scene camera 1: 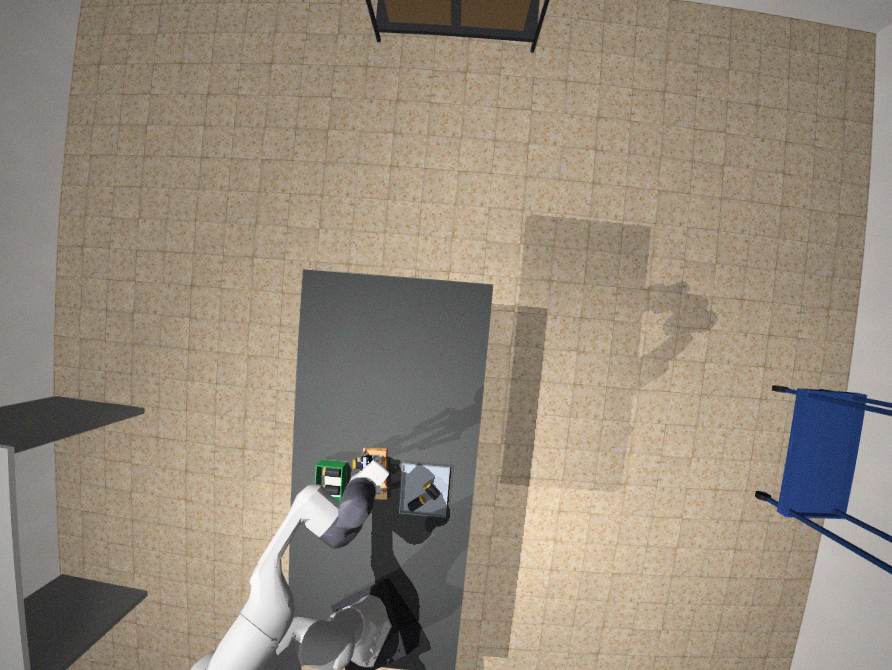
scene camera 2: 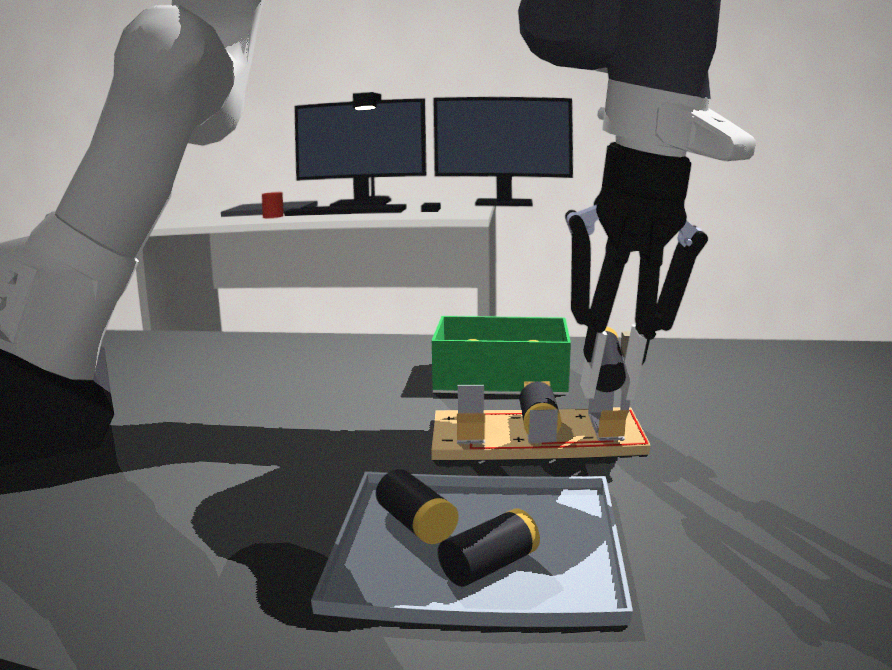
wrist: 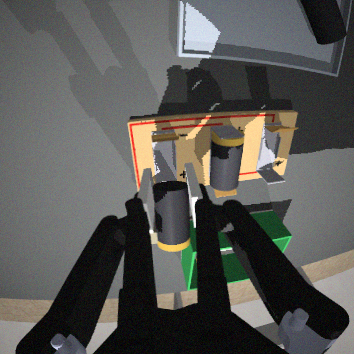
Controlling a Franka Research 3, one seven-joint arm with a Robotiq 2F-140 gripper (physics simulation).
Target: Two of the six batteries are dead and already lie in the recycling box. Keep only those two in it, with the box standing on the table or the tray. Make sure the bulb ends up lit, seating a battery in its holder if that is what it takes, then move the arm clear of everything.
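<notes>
My gripper (scene camera 2: 614, 366) (wrist: 168, 177) is shut on a black battery with a gold end (scene camera 2: 610, 369) (wrist: 172, 217). It holds the battery, tilted in scene camera 2, just above the end slot of the wooden holder (scene camera 2: 497, 453) (wrist: 142, 150). Another battery (scene camera 2: 539, 405) (wrist: 226, 164) lies in the holder's middle slot; the slot at the other end is empty. The green recycling box (scene camera 1: 318, 481) (scene camera 2: 501, 366) (wrist: 272, 228) stands behind the holder, with two batteries inside in scene camera 1. The bulb cannot be made out, so whether it is lit cannot be told.
A grey tray (scene camera 1: 413, 477) (scene camera 2: 468, 618) (wrist: 260, 64) stands at the holder's other side, with two batteries (scene camera 2: 411, 503) (scene camera 2: 490, 548) in it. A thin tan-topped post (scene camera 2: 625, 341) stands right behind the fingers. A desk with two monitors (scene camera 2: 360, 138) (scene camera 2: 502, 137) is in the background.
</notes>
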